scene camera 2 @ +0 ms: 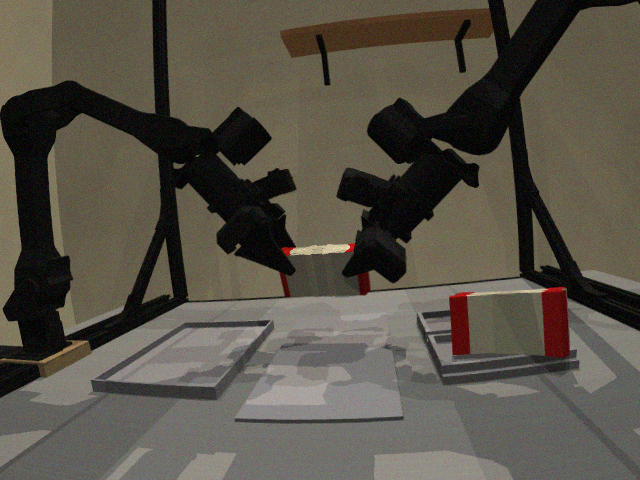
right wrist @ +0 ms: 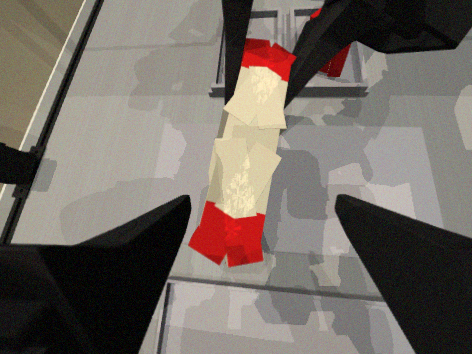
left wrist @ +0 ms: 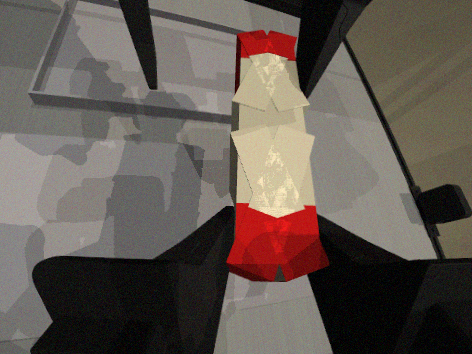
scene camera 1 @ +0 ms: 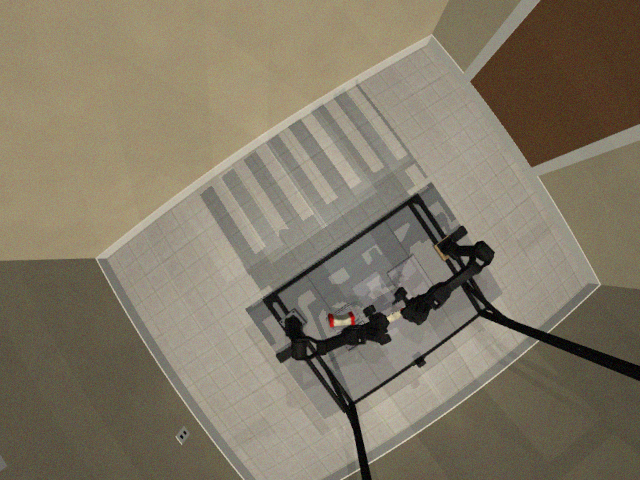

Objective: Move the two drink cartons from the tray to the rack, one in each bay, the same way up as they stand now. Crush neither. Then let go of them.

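Pixels of known places: left gripper, between the fingertips: (scene camera 2: 346,269) (right wrist: 248,112) (left wrist: 264,214); right gripper, between the fingertips: (scene camera 2: 297,266) (right wrist: 262,201) (left wrist: 234,93) (scene camera 1: 397,310); left arm's base, origin of its link: (scene camera 1: 292,322); right arm's base, origin of its link: (scene camera 2: 45,349) (scene camera 1: 446,247).
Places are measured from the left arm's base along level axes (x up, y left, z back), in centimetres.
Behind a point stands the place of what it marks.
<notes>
One red-and-cream carton (scene camera 1: 394,315) @[x 9.5, y -27.9, z -41.2 cm] (scene camera 2: 323,273) @[x 6.4, y -27.6, z -40.5 cm] (left wrist: 272,120) @[x 9.7, y -28.2, z -40.7 cm] (right wrist: 252,132) @[x 9.7, y -28.2, z -40.7 cm] is upright, raised above the table between the two arms. My left gripper (scene camera 2: 351,260) @[x 6.6, y -28.3, z -37.3 cm] (left wrist: 264,214) @[x 6.6, y -28.3, z -37.3 cm] (right wrist: 248,112) @[x 6.6, y -28.3, z -37.3 cm] is shut on one end of it. My right gripper (scene camera 2: 293,258) @[x 7.6, y -27.9, z -44.1 cm] (right wrist: 262,201) @[x 7.6, y -27.9, z -44.1 cm] (left wrist: 234,93) @[x 7.6, y -27.9, z -44.1 cm] is open, its fingers apart on either side of the carton's other end. The carton lies nearer one finger in the right wrist view. The second carton (scene camera 1: 341,319) @[x 3.4, y -13.9, z -20.3 cm] (scene camera 2: 509,322) @[x 1.0, y -13.5, z -20.4 cm] (right wrist: 337,65) @[x -1.0, y -16.6, z -26.2 cm] stands upright in the near bay of the rack (scene camera 2: 509,373) @[x -3.9, y -11.1, z -21.5 cm] (right wrist: 320,91) @[x -3.2, y -18.3, z -28.0 cm]. The tray (scene camera 2: 155,389) @[x -3.4, y -13.8, z -61.0 cm] (left wrist: 130,107) @[x -3.4, y -21.8, z -52.3 cm] holds no carton.
A thin flat plate (scene camera 2: 361,395) lies on the table between tray and rack. Black frame posts (scene camera 2: 168,206) @[x 20.6, y -62.8, z -78.1 cm] stand around the table. A wooden shelf (scene camera 2: 387,32) is on the wall behind. The two grippers are close together over the table's middle.
</notes>
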